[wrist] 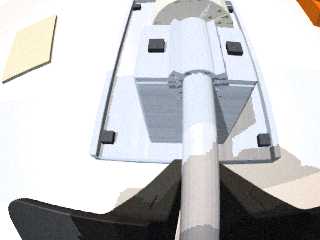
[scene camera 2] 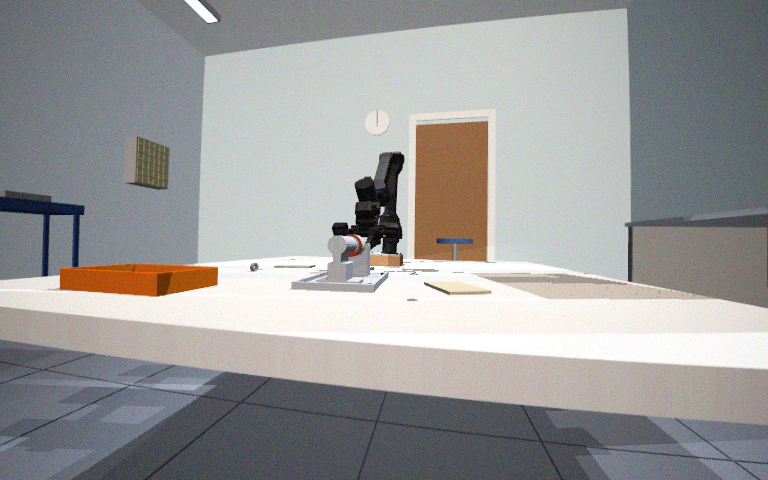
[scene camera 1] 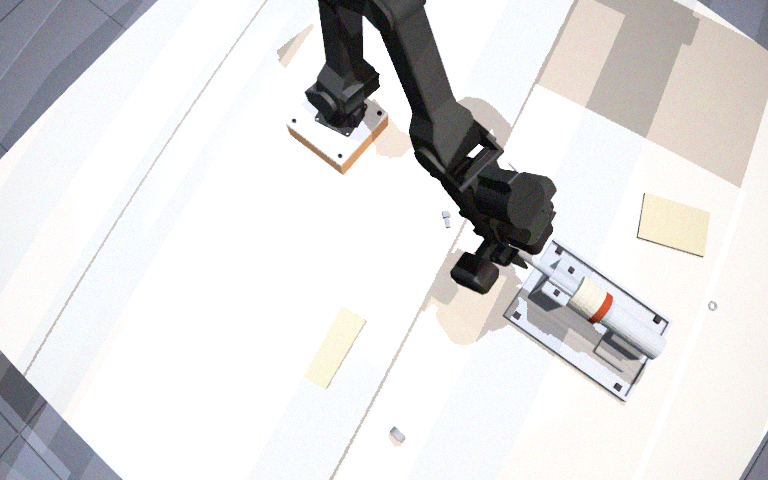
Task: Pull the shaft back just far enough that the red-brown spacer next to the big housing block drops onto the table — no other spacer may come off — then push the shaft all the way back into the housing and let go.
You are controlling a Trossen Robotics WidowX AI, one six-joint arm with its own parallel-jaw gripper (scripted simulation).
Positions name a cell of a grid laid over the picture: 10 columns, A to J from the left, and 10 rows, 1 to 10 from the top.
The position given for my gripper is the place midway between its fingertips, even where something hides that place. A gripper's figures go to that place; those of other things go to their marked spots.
Labels:
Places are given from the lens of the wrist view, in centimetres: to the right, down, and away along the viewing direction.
my gripper (wrist: G7): 2, 2, 10
cream card (wrist: B2): -18, -10, 24

